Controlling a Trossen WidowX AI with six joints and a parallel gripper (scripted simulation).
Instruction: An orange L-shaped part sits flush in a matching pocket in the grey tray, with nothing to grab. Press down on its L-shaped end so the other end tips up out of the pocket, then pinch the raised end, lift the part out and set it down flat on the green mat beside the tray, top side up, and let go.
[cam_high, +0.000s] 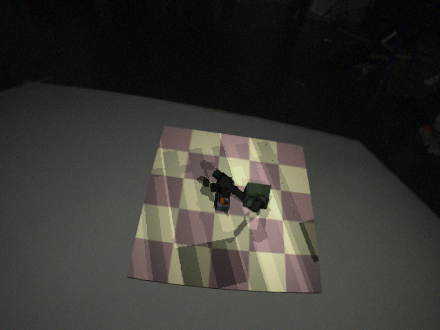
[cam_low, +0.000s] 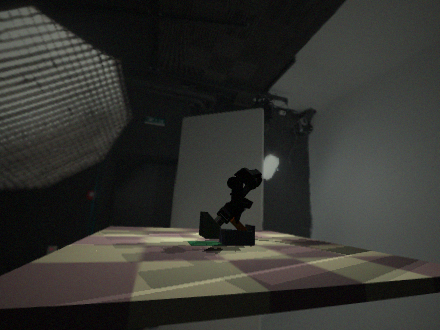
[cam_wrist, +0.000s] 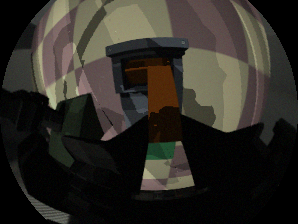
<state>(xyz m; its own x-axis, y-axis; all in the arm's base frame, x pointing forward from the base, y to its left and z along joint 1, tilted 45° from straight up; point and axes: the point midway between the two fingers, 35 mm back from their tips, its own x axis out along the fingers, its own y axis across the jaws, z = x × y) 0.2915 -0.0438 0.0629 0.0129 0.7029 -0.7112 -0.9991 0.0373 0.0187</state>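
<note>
The green mat lies 140 mm to the right of my gripper tip, 110 mm below it and 20 mm behind it. From my gripper tip the other things lie so: orange L-shaped part: 30 mm to the left, 30 mm below, 10 mm behind.
</note>
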